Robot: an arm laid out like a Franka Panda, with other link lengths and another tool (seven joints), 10 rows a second.
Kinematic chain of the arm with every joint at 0, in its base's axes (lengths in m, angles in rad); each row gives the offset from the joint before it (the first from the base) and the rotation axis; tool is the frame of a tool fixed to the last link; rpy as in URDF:
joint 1: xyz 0 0 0.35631 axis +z
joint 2: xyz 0 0 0 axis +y
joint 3: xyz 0 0 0.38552 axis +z
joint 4: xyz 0.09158 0 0 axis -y
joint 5: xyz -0.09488 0 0.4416 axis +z
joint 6: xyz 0 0 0 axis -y
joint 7: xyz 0.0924 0 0 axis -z
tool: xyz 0.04 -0.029 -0.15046 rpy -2.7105 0 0.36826
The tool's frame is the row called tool.
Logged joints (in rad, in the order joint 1, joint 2, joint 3, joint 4, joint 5, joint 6, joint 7), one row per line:
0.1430 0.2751 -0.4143 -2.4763 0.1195 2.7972 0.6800
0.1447 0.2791 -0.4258 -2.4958 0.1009 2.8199 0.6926
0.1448 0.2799 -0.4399 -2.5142 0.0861 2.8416 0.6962
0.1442 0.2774 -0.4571 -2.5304 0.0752 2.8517 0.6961
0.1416 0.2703 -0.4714 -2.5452 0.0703 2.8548 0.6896
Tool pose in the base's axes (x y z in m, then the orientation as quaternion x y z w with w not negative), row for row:
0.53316 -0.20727 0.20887 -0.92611 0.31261 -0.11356 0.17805
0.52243 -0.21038 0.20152 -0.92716 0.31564 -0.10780 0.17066
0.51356 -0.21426 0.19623 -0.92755 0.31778 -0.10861 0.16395
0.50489 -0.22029 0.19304 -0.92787 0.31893 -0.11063 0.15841
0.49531 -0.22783 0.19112 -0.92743 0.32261 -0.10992 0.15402
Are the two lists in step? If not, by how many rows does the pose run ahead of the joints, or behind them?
The pose runs 1 row behind the joints: the pose in row i belongs to the joints in row i - 1.
